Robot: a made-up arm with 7 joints.
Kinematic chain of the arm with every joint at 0, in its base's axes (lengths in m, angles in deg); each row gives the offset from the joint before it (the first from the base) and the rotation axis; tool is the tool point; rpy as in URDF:
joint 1: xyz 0 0 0.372 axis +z
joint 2: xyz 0 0 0 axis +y
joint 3: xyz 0 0 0.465 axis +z
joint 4: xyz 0.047 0 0 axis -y
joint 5: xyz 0.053 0 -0.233 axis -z
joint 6: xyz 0 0 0 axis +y
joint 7: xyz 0.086 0 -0.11 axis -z
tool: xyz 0 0 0 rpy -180 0 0
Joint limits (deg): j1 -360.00..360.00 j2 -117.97..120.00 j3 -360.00..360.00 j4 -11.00..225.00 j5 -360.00..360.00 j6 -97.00..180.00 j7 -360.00..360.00
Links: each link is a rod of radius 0.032 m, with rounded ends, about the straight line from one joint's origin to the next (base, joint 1, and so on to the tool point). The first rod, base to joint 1, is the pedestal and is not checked.
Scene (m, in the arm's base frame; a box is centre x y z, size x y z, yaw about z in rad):
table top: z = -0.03
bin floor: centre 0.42 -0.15 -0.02 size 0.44 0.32 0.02 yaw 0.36
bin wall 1: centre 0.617 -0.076 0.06 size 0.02 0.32 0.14 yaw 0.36
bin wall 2: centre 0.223 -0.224 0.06 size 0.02 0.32 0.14 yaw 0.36
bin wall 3: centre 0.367 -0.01 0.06 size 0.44 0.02 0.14 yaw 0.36
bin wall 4: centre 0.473 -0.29 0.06 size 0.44 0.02 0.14 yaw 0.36
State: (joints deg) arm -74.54 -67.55 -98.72 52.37 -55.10 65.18 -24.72
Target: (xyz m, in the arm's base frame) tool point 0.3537 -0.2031 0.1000
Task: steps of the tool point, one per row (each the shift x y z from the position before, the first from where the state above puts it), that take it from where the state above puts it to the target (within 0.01 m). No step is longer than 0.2 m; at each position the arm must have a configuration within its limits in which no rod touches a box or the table.
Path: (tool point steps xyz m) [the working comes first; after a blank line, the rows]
Joints at the target: -187.21 -81.02 -191.17 63.00 -68.59 82.28 -24.72
Straight joint move there: touches bin wall 3.

1: 0.0880 0.1163 -0.0632
2: 0.1331 0.0776 -0.0531
3: 0.1587 0.0218 -0.0403
4: 0.1590 -0.0410 -0.0254
5: 0.1332 -0.0994 -0.0093
6: 0.0856 -0.1424 0.0068
7: 0.0248 -0.1623 0.0227
8: -0.0379 -0.1558 0.0370
9: 0.0059 -0.0022 -0.0745
10: -0.0059 0.0022 -0.0766

